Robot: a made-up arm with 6 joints. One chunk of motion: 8 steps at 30 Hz.
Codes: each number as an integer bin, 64 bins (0 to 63) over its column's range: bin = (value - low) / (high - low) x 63, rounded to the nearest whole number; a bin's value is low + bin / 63 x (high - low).
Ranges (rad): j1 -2.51..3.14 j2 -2..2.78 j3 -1.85..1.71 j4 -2.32..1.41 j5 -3.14..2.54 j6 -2.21..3
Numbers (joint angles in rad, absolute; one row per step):
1: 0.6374 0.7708 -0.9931 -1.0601 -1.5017 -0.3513
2: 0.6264 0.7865 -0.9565 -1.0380 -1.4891 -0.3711
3: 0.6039 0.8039 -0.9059 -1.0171 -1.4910 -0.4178
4: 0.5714 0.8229 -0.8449 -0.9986 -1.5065 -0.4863
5: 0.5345 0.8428 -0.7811 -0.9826 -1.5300 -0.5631
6: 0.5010 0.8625 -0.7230 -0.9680 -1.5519 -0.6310
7: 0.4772 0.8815 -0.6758 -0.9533 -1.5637 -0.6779
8: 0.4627 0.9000 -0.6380 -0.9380 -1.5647 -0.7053
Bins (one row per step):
1: 35 37 15 21 18 22
2: 35 37 16 22 18 22
3: 35 37 17 22 18 22
4: 34 37 18 22 18 21
5: 34 37 19 23 18 20
6: 34 38 20 23 18 19
7: 33 38 21 23 17 19
8: 33 38 21 23 17 18

